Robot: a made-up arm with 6 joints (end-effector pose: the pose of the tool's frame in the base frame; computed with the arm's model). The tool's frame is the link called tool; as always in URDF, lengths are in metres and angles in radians. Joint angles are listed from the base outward.
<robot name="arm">
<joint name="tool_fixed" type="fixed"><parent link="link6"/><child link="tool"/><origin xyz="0 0 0" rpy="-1.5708 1.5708 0"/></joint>
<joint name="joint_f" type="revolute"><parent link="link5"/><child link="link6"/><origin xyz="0 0 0.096" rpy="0 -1.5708 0"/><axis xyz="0 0 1"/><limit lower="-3.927" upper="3.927"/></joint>
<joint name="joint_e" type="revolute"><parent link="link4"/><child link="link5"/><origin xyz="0 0 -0.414" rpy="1.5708 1.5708 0"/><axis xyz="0 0 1"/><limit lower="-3.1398" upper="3.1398"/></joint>
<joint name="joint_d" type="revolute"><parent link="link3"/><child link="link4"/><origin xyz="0 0 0" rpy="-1.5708 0 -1.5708"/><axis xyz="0 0 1"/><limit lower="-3.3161" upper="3.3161"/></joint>
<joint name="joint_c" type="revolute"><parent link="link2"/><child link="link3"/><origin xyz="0 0.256 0" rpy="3.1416 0 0"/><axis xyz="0 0 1"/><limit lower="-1.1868" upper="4.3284"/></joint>
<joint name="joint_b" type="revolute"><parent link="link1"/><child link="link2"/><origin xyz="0 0 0" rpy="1.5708 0 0"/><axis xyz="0 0 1"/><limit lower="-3.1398" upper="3.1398"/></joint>
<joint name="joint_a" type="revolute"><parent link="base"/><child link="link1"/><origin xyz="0 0 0.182" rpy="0 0 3.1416"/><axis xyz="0 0 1"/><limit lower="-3.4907" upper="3.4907"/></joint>
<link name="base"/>
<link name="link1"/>
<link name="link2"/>
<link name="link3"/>
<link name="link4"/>
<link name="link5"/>
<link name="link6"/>
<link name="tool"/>
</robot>
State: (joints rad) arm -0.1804 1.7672 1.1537 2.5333 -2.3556 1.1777
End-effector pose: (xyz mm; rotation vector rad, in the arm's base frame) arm 625.2 -33.9 -61.5 1.1979 -1.8013 1.0595
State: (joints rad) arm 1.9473 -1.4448 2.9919 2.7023 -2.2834 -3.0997
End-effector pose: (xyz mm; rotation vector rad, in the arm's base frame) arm 39.6 -336.4 -195.3 0.2280 -0.4876 1.5069
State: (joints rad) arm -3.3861 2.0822 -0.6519 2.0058 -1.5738 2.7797
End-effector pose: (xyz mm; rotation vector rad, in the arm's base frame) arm 108.9 -68.9 -187.3 -0.9021 -0.2714 1.5625
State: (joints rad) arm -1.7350 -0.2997 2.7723 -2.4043 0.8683 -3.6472
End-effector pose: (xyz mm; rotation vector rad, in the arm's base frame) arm 149.2 466.0 519.8 -1.4953 -2.1736 -1.0254
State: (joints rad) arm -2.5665 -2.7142 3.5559 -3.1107 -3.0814 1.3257
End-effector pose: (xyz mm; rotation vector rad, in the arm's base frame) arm -206.1 -247.9 -59.4 -1.2356 -0.4302 0.4427
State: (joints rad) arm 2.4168 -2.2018 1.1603 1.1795 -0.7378 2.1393
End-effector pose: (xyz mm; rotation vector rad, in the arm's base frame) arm 466.9 -364.6 -146.2 -0.1326 -0.0852 -0.0563
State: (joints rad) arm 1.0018 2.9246 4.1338 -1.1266 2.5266 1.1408
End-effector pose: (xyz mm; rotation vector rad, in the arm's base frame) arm 187.0 215.9 288.6 1.7306 -0.5344 -1.5856
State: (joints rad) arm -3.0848 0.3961 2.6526 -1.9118 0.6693 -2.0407
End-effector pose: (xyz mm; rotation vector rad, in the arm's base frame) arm 95.0 -26.8 795.9 0.4457 -0.7495 1.0330
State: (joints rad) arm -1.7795 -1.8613 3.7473 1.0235 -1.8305 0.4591
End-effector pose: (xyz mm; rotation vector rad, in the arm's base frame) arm -75.7 -116.1 -85.9 1.1653 2.7506 -0.5451
